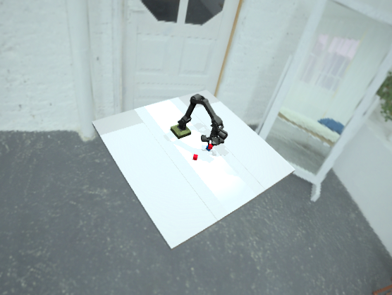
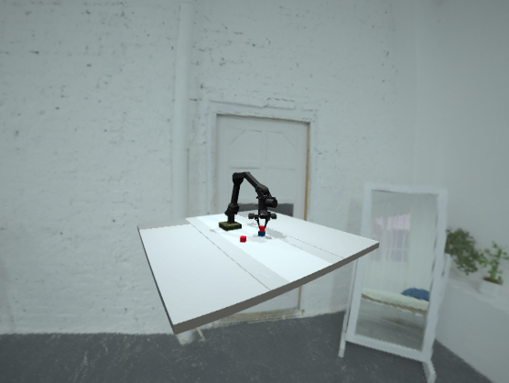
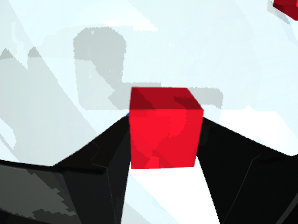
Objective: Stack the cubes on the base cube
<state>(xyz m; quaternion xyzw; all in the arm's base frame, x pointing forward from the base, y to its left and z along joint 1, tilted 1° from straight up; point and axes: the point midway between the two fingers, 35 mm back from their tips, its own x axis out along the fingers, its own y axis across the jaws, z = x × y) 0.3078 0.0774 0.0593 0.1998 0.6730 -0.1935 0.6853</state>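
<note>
My gripper tip is now 40 mm above the blue cube, 20 mm past it and 10 mm to the right of it.
</note>
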